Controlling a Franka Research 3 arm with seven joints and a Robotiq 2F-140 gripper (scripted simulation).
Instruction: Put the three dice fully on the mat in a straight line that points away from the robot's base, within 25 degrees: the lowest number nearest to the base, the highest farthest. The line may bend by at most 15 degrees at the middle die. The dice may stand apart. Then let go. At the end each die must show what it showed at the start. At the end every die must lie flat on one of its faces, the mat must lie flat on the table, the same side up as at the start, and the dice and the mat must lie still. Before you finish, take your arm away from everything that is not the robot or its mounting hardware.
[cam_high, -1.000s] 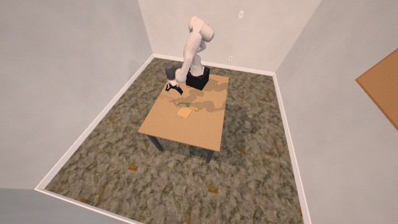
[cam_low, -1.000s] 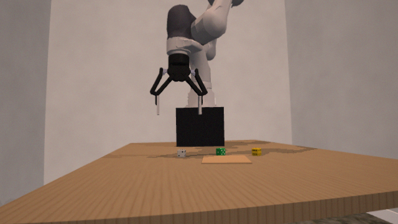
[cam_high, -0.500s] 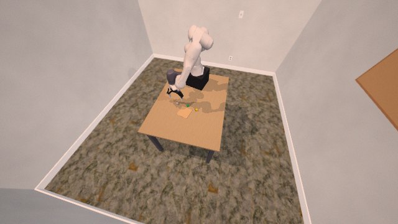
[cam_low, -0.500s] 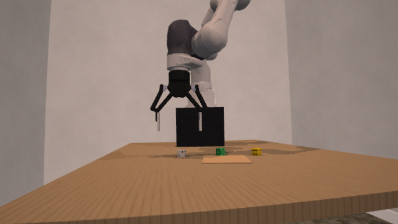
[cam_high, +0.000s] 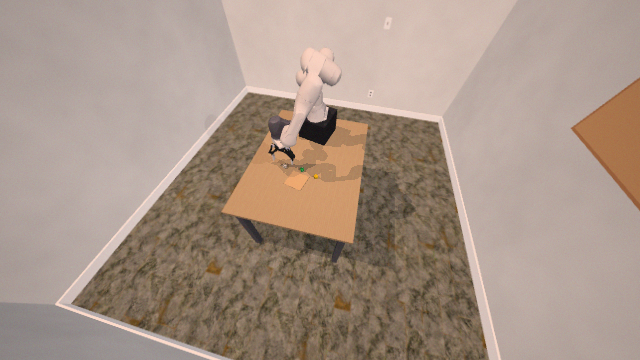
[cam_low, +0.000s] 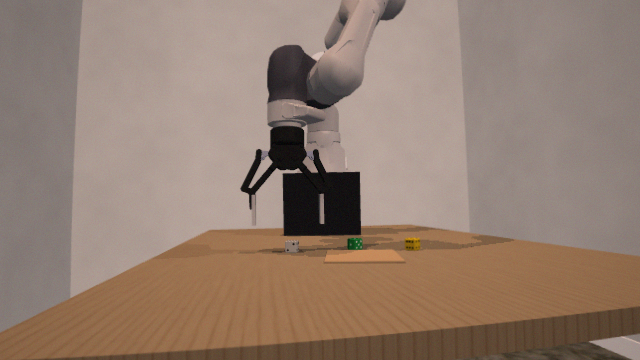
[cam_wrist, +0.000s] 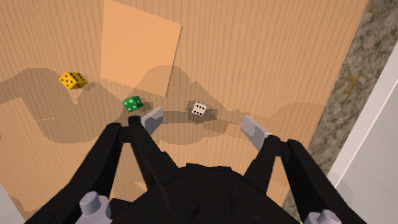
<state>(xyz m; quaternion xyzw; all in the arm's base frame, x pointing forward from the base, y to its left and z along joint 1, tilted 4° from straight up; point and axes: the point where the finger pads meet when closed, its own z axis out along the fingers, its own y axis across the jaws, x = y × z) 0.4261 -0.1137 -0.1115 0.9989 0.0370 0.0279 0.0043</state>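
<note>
My gripper is now 1 cm to the right of the white die and 6 cm above it. The rest, counted from my hand: tan mat (9 cm ahead, 15 cm to the left, 7 cm below); then green die (1 cm behind, 15 cm to the left, 6 cm below); then yellow die (2 cm ahead, 27 cm to the left, 6 cm below).
</note>
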